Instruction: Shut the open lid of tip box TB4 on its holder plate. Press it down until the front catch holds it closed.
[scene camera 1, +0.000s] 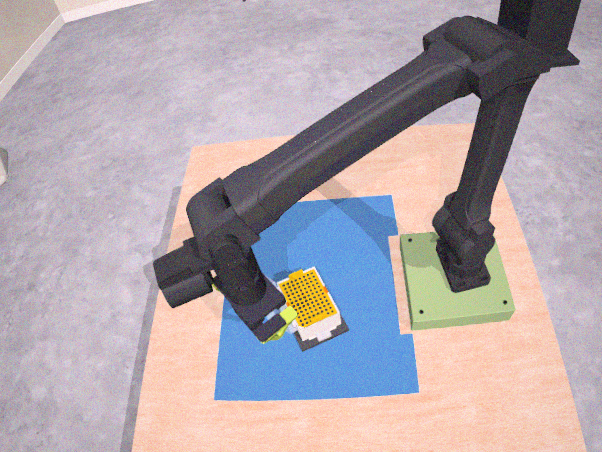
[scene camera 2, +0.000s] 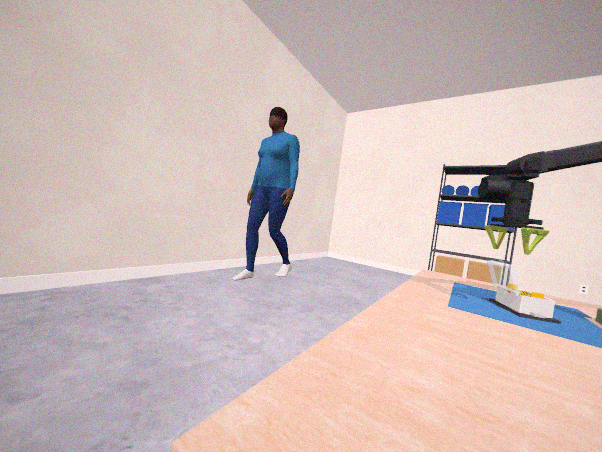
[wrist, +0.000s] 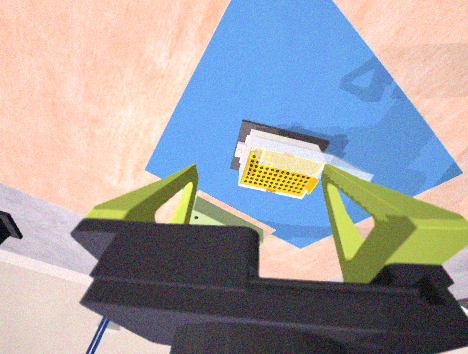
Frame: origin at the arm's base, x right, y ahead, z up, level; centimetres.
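Seen in the pictures: gripper, fingertip midpoint: (scene camera 1: 261, 317) (scene camera 2: 510, 251) (wrist: 257, 170); arm's base at its link origin: (scene camera 1: 462, 265).
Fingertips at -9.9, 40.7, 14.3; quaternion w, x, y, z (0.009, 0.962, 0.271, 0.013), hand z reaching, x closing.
Offsets run from my fingertips to a thing's middle, as dx, dy, dz. "spot": to the spot under its first point. Level surfaces: height alone.
The white tip box TB4 with its yellow rack @(+9.2, -7.6, -12.2) (scene camera 1: 307, 297) (scene camera 2: 531, 304) (wrist: 272, 175) sits on the dark holder plate @(spot: +1.3, -6.2, -17.9) (scene camera 1: 309, 344) (scene camera 2: 552, 320) (wrist: 243, 130). Its clear lid @(spot: +9.7, +0.6, -7.9) (scene camera 2: 494, 272) (wrist: 347, 167) stands open, tilted up from the box's far side in the scene camera 2 view; in the scene camera 1 view the arm mostly covers it. My gripper (scene camera 2: 512, 251) (wrist: 257, 170) is open and empty, pointing down above the box and lid, with a gap between fingertips and lid in the scene camera 2 view. No box label is legible, and the front catch is too small to make out.
A blue mat @(dz -18.7) (scene camera 1: 360, 360) (scene camera 2: 467, 300) (wrist: 280, 60) lies under the plate on the wooden table @(dz -19.0) (scene camera 1: 475, 390). The arm's green base block (scene camera 1: 450, 307) (wrist: 212, 212) is beside the mat. A person (scene camera 2: 277, 160) stands on the floor beyond the table. A shelf unit (scene camera 2: 433, 245) is at the back wall.
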